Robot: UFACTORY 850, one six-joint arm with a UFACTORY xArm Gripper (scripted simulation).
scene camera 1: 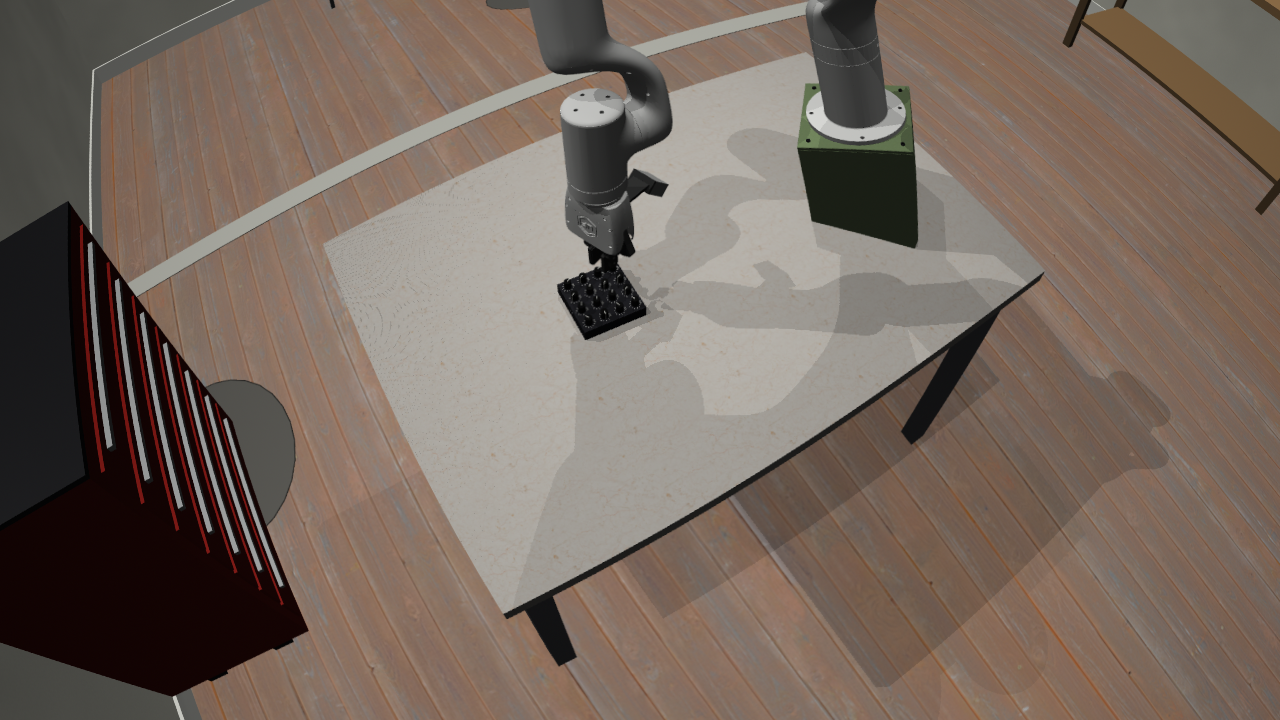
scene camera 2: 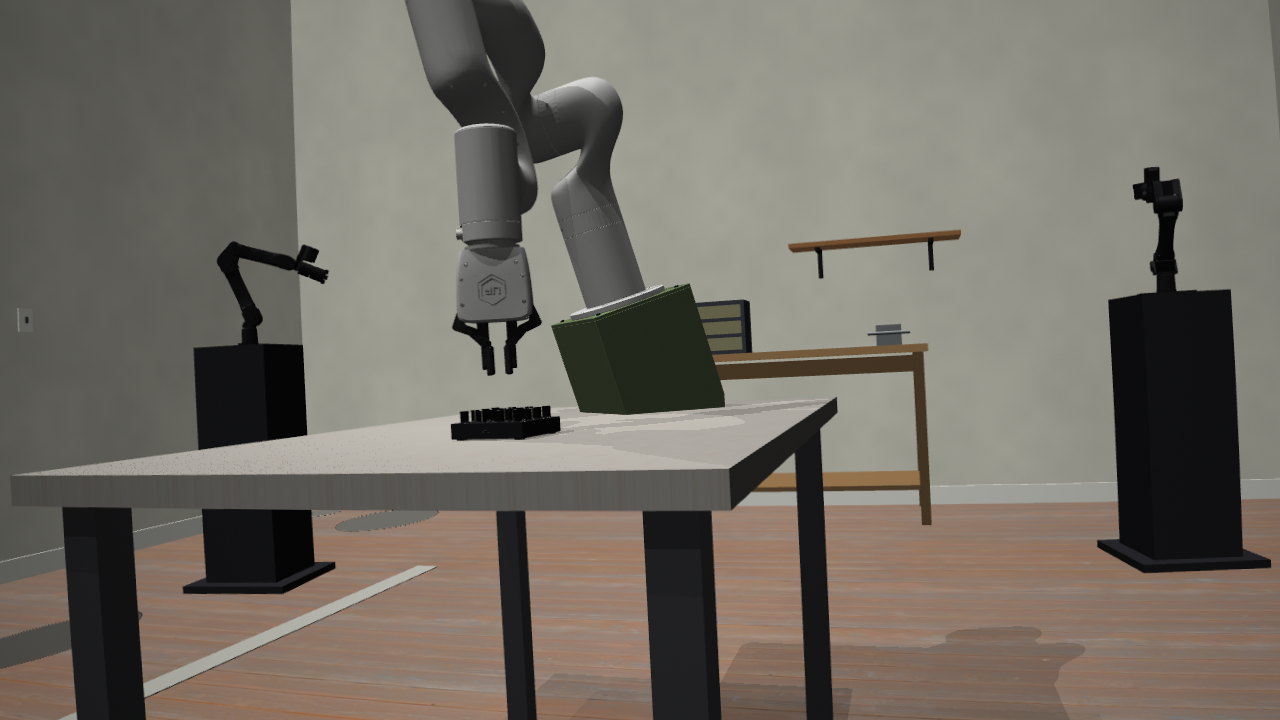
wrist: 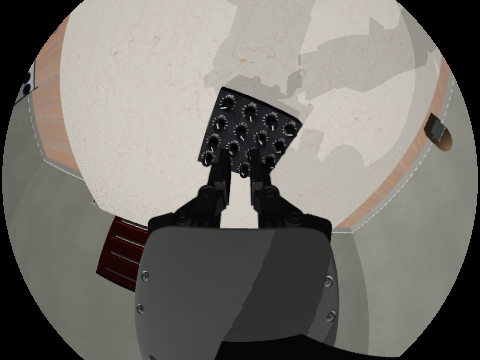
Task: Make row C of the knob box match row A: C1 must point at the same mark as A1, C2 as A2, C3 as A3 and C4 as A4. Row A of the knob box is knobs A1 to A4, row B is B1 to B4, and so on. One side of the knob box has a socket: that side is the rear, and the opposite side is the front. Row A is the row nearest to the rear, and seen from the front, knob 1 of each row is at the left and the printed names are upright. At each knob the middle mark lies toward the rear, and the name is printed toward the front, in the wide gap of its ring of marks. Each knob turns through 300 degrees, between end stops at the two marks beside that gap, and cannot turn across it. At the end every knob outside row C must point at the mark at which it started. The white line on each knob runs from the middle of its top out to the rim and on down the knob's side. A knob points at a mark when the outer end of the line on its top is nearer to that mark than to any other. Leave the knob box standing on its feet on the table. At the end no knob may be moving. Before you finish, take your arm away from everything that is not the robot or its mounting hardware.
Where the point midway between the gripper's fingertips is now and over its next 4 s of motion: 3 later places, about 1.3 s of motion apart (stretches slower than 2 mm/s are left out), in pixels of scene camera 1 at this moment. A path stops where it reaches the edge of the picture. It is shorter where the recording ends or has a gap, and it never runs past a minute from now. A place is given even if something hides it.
My gripper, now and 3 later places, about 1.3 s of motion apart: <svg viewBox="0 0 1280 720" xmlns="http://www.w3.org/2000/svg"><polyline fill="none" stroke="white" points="603,262 604,270 604,279 604,273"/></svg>
